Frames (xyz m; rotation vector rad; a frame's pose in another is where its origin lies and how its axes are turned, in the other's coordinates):
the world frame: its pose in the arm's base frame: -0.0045 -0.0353 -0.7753 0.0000 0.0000 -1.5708
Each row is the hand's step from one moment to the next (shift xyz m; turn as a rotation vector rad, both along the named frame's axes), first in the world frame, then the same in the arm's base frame.
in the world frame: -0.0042 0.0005 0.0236 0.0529 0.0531 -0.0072
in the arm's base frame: 0.0005 0.0042 0.0236 0.0531 -0.0529 -0.0072
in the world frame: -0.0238 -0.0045 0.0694 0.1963 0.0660 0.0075
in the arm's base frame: -0.0045 0.0238 0.0694 0.0660 -0.1963 0.0075
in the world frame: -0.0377 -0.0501 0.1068 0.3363 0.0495 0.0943
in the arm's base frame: -0.0501 0.0377 0.1068 0.0495 -0.3363 0.0943
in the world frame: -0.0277 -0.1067 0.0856 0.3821 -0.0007 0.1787
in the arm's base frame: -0.1067 0.0277 0.0856 -0.0007 -0.3821 0.1787
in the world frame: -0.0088 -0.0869 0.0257 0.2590 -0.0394 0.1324
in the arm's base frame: -0.0869 0.0088 0.0257 -0.0394 -0.2590 0.1324
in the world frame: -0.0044 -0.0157 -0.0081 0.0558 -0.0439 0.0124
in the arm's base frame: -0.0157 0.0044 -0.0081 -0.0439 -0.0558 0.0124
